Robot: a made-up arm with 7 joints. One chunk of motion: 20 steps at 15 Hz.
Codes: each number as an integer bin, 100 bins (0 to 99) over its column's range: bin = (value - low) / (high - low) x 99, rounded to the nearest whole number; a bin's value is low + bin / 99 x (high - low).
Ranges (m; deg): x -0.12..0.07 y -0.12..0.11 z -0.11..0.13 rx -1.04..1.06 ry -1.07..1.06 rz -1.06..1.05
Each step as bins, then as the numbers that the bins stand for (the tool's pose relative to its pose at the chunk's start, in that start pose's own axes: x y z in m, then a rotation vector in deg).
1 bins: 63 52 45 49 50 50
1 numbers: 0.0009 0.0008 -0.0009 0.00 0.01 0.01
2 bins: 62 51 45 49 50 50
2 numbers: -0.0010 -0.0015 -0.0009 0.00 0.01 0.01
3 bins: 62 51 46 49 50 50
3 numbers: -0.0010 -0.0015 0.0015 0.00 0.01 0.01
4 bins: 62 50 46 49 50 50
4 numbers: -0.0010 -0.0038 0.0015 0.00 0.01 0.01
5 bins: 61 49 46 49 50 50
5 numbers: -0.0029 -0.0062 0.0015 0.00 0.01 0.01
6 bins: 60 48 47 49 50 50
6 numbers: -0.0048 -0.0085 0.0039 0.00 0.01 0.01
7 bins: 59 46 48 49 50 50
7 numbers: -0.0068 -0.0131 0.0064 0.00 0.01 0.01
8 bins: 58 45 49 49 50 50
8 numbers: -0.0087 -0.0155 0.0088 0.00 0.01 0.01
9 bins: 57 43 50 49 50 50
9 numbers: -0.0106 -0.0201 0.0112 0.00 0.01 0.01
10 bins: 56 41 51 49 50 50
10 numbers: -0.0125 -0.0247 0.0136 0.00 0.01 0.01
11 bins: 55 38 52 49 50 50
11 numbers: -0.0144 -0.0317 0.0161 0.00 0.01 0.01
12 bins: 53 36 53 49 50 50
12 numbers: -0.0183 -0.0364 0.0185 0.00 0.01 0.01
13 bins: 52 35 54 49 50 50
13 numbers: -0.0202 -0.0387 0.0209 0.00 0.01 0.01
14 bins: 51 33 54 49 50 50
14 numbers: -0.0221 -0.0433 0.0209 0.00 0.01 0.01
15 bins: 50 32 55 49 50 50
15 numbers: -0.0240 -0.0457 0.0233 0.00 0.01 0.01
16 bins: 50 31 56 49 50 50
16 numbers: -0.0240 -0.0480 0.0258 0.00 0.01 0.01
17 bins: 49 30 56 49 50 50
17 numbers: -0.0260 -0.0503 0.0258 0.00 0.01 0.01
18 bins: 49 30 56 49 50 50
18 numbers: -0.0260 -0.0503 0.0258 0.00 0.01 0.01
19 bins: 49 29 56 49 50 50
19 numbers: -0.0260 -0.0526 0.0258 0.00 0.01 0.01
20 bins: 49 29 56 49 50 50
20 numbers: -0.0260 -0.0526 0.0258 0.00 0.01 0.01
